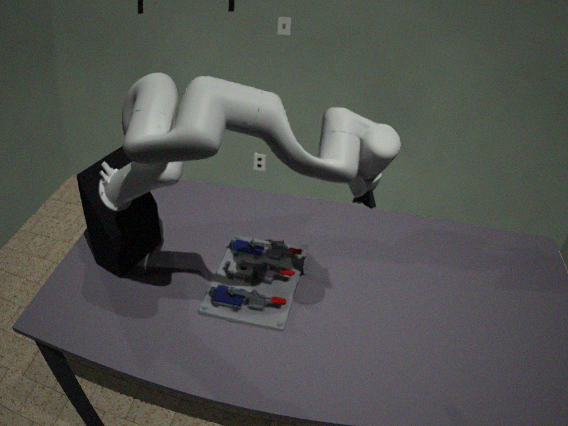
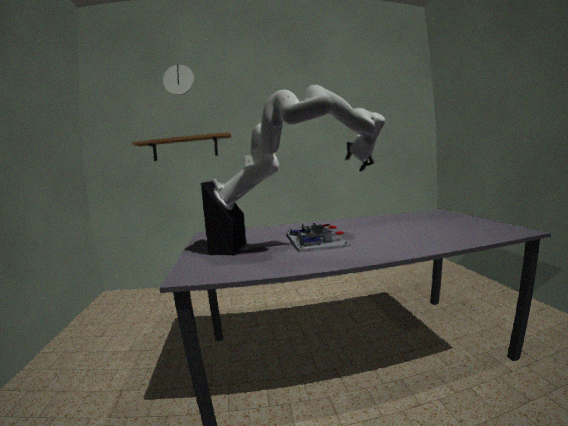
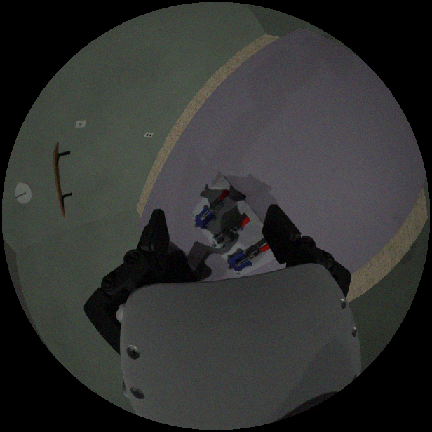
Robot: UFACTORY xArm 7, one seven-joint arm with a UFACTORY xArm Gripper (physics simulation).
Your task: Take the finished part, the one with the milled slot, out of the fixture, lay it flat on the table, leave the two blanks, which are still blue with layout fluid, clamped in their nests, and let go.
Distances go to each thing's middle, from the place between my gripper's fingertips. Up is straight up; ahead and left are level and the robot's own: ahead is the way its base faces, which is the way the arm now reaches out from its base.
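Fixture plate (image 1: 284, 286): 350 mm below my hand, 220 mm behind, 20 mm to the left.
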